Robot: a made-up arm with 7 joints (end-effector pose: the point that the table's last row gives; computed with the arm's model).
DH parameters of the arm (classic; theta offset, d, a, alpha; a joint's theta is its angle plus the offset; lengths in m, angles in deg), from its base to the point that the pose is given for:
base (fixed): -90 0.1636 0 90
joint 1: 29.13 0 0.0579 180
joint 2: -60.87 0.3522 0.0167 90
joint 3: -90 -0.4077 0.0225 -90
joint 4: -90 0.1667 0.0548 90
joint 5: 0 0.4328 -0.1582 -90
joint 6: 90 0.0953 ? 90
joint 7: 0 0.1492 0.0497 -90
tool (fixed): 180 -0.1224 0 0
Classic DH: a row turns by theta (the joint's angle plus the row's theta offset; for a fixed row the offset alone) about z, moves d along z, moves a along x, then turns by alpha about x.
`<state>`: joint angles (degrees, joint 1 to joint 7).
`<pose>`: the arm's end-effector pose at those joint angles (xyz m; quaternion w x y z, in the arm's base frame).
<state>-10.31 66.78 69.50 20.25 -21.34 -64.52 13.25</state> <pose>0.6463 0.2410 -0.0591 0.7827 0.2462 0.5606 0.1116</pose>
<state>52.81 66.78 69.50 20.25 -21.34 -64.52 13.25</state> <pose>0.6463 -0.0897 -0.1520 0.7958 -0.1999 0.5361 -0.1984</pose>
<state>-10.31 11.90 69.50 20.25 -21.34 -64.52 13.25</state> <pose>0.6463 -0.0821 -0.1985 0.8081 -0.1422 0.5490 -0.1593</pose>
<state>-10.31 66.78 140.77 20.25 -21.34 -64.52 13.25</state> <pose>0.1067 0.2749 -0.0669 0.4998 -0.1038 0.6974 0.5031</pose>
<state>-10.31 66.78 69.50 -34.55 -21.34 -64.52 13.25</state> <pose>0.6460 0.1335 -0.5251 0.7170 -0.0811 0.6599 -0.2095</pose>
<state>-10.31 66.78 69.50 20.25 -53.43 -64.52 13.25</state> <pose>0.6454 0.2428 -0.0696 0.9236 0.1586 0.3373 0.0894</pose>
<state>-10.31 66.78 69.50 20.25 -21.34 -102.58 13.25</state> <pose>0.7154 0.3218 -0.1248 0.7569 0.1133 0.6165 -0.1848</pose>
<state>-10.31 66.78 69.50 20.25 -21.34 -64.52 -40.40</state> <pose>0.6966 0.2920 -0.1544 0.9515 0.2701 0.1471 -0.0115</pose>
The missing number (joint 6, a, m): 0.044
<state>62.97 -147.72 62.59 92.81 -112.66 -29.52 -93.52</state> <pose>0.4547 -0.2770 0.0689 0.1254 -0.3045 0.6560 0.6791</pose>
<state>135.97 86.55 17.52 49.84 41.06 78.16 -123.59</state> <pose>0.6294 0.0466 0.4505 0.5411 0.7493 -0.3617 0.1219</pose>
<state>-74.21 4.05 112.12 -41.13 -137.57 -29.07 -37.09</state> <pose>0.3983 0.2257 -0.6445 0.4178 -0.2360 -0.3291 0.8133</pose>
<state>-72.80 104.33 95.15 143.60 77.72 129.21 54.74</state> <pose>0.1841 0.0221 -0.2247 0.7750 0.2030 0.3019 0.5168</pose>
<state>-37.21 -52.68 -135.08 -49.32 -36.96 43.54 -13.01</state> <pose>0.1220 -0.6915 0.2999 0.4682 -0.1281 -0.8687 -0.0983</pose>
